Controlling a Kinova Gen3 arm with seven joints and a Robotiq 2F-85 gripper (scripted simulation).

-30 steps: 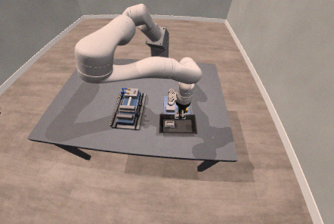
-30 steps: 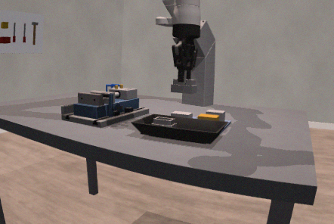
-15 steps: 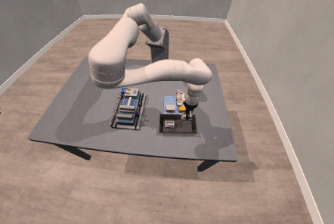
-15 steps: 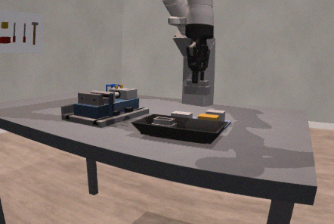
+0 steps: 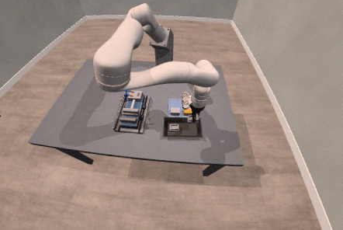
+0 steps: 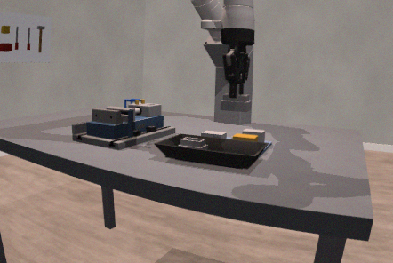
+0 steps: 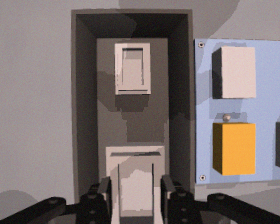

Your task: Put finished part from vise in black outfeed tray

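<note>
My hand is 120 mm past the orange block, 40 mm to the left of it and 140 mm above it. Round my hand: blue pallet 150 mm behind, 90 mm to the right, 160 mm below; white screw rod 40 mm behind, 400 mm to the right, 90 mm below; vise 30 mm behind, 400 mm to the right, 130 mm below.
</note>
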